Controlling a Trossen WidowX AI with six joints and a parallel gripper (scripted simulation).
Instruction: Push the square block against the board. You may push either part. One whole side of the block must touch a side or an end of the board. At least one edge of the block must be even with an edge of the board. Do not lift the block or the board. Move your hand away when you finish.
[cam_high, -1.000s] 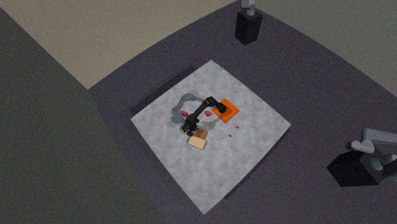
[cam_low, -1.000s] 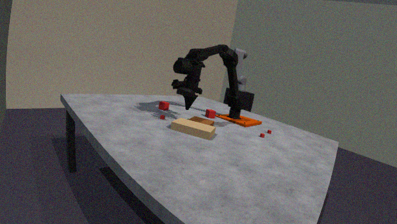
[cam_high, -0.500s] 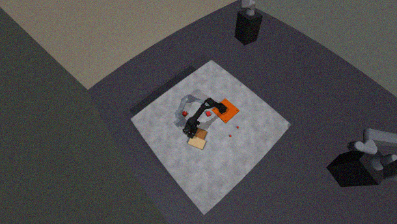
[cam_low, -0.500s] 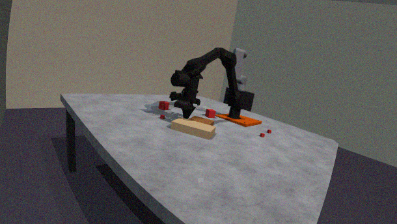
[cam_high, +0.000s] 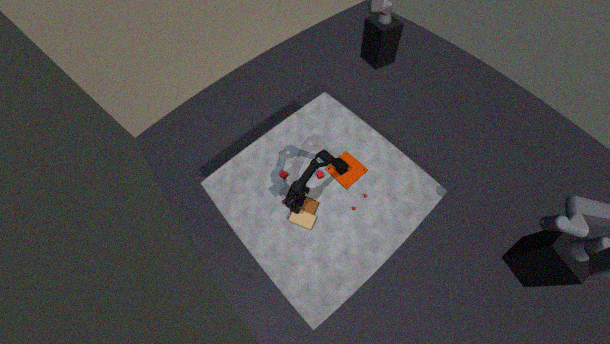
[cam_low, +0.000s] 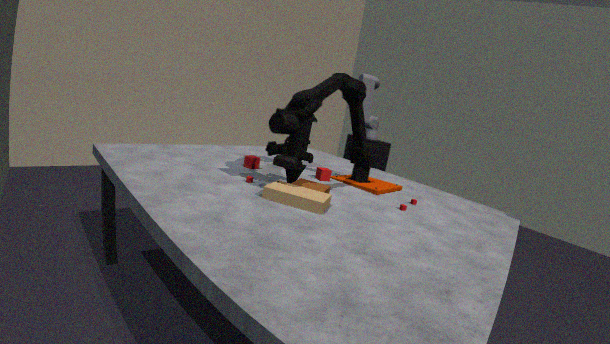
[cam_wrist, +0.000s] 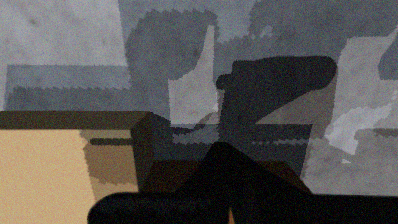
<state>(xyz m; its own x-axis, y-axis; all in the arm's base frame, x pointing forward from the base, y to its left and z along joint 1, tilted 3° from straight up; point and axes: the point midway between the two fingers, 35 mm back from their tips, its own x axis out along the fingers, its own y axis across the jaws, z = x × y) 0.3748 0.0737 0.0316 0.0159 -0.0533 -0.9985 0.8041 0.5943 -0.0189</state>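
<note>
My gripper tip is 5 cm to the right of the brown square block, 4 cm past it and 1 cm below it. Also, from my gripper tip: pale wooden board (10 cm to the left, 4 cm ahead, 1 cm above).
</note>
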